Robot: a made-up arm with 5 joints.
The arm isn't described. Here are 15 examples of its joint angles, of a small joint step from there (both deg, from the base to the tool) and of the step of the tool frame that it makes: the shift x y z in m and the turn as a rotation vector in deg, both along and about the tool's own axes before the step.
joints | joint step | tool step
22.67 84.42 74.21 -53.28 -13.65 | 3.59 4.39 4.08 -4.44 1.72 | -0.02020 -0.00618 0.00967 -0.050 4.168 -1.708
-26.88 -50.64 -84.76 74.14 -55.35 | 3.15 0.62 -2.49 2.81 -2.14 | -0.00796 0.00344 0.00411 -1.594 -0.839 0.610
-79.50 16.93 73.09 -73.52 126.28 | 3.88 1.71 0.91 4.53 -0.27 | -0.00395 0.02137 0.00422 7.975 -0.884 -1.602
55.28 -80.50 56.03 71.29 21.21 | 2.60 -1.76 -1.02 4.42 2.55 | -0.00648 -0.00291 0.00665 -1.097 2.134 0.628
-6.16 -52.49 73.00 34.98 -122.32 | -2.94 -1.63 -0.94 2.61 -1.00 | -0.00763 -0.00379 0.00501 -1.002 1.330 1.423
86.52 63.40 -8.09 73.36 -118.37 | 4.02 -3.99 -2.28 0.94 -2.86 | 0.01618 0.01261 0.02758 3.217 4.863 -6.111
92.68 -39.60 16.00 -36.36 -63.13 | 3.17 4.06 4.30 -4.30 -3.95 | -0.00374 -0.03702 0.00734 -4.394 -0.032 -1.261
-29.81 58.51 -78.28 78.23 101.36 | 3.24 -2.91 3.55 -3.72 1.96 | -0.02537 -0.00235 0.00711 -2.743 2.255 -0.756
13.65 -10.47 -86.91 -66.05 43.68 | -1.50 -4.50 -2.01 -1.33 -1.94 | 0.01849 -0.01956 -0.03113 -6.155 -5.073 -2.266
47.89 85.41 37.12 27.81 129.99 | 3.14 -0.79 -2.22 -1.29 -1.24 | -0.01056 -0.00896 0.00696 -5.043 0.419 -2.895
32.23 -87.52 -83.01 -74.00 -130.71 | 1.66 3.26 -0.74 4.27 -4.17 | 0.00247 -0.01761 0.01861 -5.326 -4.290 -5.620
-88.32 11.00 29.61 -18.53 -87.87 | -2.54 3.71 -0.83 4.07 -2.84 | -0.01533 -0.02157 -0.00739 -7.028 2.039 -1.740
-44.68 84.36 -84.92 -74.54 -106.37 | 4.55 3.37 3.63 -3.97 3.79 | 0.03579 0.00163 0.03305 -2.512 -2.128 8.154
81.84 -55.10 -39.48 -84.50 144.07 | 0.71 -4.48 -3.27 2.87 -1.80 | -0.01590 -0.01627 -0.03443 -3.659 3.306 -1.818
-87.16 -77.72 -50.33 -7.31 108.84 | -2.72 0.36 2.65 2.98 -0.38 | -0.00732 0.02368 0.00148 6.262 0.127 -2.390
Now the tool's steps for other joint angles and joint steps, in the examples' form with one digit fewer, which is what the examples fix.
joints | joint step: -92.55 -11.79 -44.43 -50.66 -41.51 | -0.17 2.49 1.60 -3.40 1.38
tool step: -0.0123 -0.0114 0.0131 -0.51 0.47 1.22
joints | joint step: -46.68 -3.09 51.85 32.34 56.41 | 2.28 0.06 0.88 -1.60 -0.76
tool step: -0.0079 -0.0041 -0.0018 -0.75 -0.10 -3.01
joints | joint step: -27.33 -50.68 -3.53 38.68 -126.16 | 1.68 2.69 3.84 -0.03 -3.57
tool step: 0.0192 -0.0163 -0.0202 -3.85 -5.49 -3.21
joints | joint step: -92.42 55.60 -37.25 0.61 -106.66 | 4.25 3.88 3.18 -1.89 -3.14
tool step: 0.0467 -0.0274 -0.0055 -3.41 -5.55 -4.70
